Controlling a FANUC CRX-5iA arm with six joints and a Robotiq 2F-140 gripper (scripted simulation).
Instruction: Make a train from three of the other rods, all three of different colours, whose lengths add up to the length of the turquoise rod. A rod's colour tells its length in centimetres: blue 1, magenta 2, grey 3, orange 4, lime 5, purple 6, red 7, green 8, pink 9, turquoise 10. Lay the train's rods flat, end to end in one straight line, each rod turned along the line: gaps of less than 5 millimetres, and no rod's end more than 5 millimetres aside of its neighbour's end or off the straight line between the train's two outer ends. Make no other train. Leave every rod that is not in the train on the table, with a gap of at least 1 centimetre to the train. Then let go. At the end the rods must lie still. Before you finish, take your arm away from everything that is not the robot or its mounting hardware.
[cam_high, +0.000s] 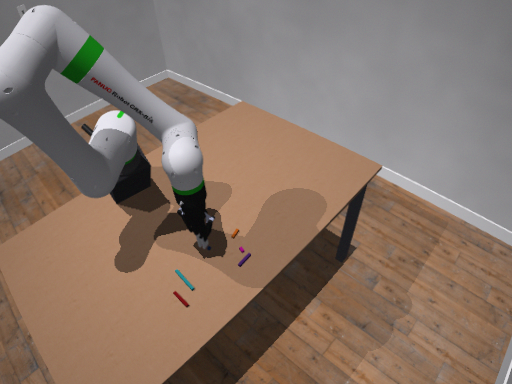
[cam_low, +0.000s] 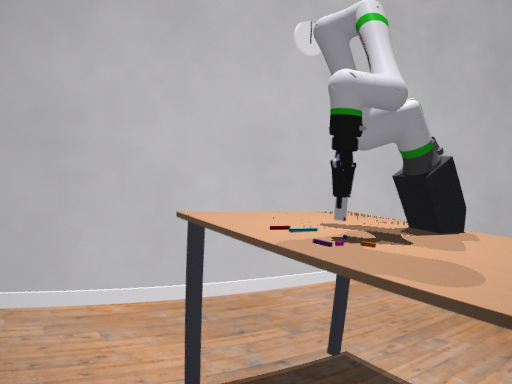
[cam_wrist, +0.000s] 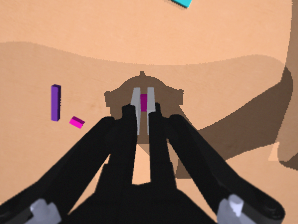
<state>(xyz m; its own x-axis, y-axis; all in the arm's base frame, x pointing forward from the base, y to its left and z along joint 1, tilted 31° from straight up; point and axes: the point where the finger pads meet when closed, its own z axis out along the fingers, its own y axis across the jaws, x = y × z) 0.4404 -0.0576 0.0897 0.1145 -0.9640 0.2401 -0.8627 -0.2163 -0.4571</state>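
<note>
The blue rod is 80 mm below my hand and 20 mm to the left of it. Round my hand: purple rod 140 mm ahead, 80 mm below, 40 mm to the left; then turquoise rod 130 mm to the right, 80 mm below; then orange rod 120 mm to the left, 80 mm below, 50 mm ahead.
</note>
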